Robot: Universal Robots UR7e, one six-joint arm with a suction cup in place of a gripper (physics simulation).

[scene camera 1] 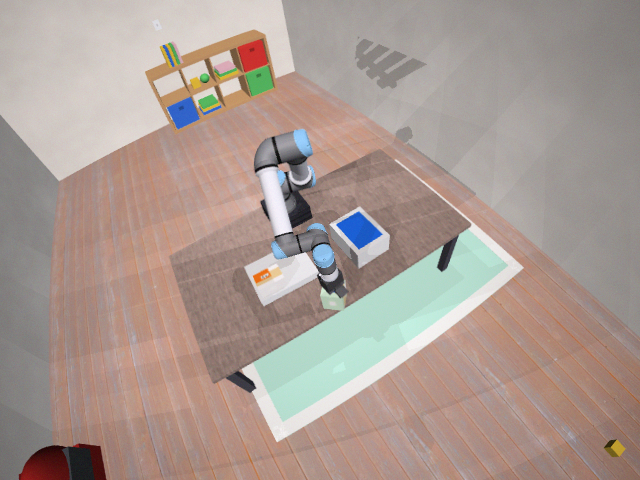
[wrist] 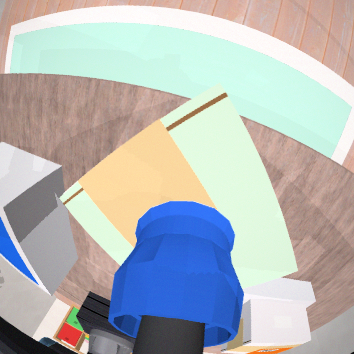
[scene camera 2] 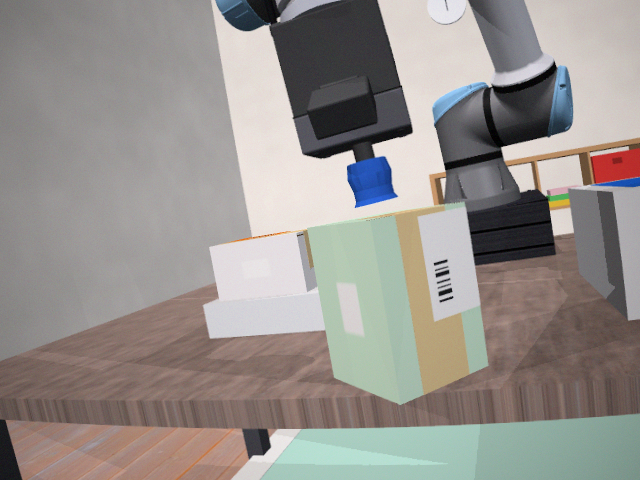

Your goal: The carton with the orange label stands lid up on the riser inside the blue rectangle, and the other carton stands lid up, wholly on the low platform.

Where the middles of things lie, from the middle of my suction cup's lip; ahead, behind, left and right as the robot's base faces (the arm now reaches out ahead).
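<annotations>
Pale green carton (scene camera 2: 398, 290): my suction cup is 90 mm above it and 10 mm past it. Positions counted from my suction cup: carton with orange label (scene camera 2: 276, 264), 70 mm below, 180 mm to the right, 280 mm behind; riser with blue rectangle (scene camera 2: 598, 210), 100 mm below, 190 mm behind, 320 mm to the left; low white platform (scene camera 2: 301, 312), 130 mm below, 100 mm to the right, 320 mm behind.
</annotations>
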